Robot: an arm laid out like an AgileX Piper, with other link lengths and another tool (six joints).
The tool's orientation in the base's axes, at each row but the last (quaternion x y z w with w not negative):
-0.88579, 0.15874, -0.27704, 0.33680
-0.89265, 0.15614, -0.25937, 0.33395
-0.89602, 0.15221, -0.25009, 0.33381
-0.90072, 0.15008, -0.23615, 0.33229
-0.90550, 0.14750, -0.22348, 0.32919
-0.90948, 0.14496, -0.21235, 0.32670
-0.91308, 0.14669, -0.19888, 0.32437
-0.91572, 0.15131, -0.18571, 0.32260
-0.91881, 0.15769, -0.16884, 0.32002
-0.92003, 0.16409, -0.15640, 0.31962
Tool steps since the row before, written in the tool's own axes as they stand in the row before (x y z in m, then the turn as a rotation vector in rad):
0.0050, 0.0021, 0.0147, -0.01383, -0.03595, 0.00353
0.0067, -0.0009, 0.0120, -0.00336, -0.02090, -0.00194
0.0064, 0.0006, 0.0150, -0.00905, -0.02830, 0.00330
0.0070, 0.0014, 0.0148, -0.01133, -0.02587, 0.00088
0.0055, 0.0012, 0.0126, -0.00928, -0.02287, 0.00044
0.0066, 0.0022, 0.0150, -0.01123, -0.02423, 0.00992
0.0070, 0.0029, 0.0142, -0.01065, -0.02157, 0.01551
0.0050, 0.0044, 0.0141, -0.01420, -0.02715, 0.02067
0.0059, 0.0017, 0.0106, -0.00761, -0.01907, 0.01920
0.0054, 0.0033, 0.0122, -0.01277, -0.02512, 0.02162
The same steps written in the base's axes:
0.0126, 0.0036, -0.0086, -0.00550, 0.03425, 0.01712
0.0124, 0.0038, -0.0047, -0.00164, 0.01574, 0.01419
0.0135, 0.0046, -0.0080, -0.00269, 0.02638, 0.01380
0.0135, 0.0038, -0.0085, -0.00616, 0.02430, 0.01304
0.0109, 0.0035, -0.0077, -0.00498, 0.02100, 0.01199
0.0127, 0.0037, -0.0100, -0.00195, 0.02784, 0.00571
0.0123, 0.0026, -0.0101, 0.00075, 0.02861, 0.00016
0.0099, 0.0023, -0.0118, 0.00075, 0.03694, -0.00082
0.0093, 0.0021, -0.0077, 0.00456, 0.02751, -0.00354
0.0090, 0.0019, -0.0102, 0.00211, 0.03537, -0.00242

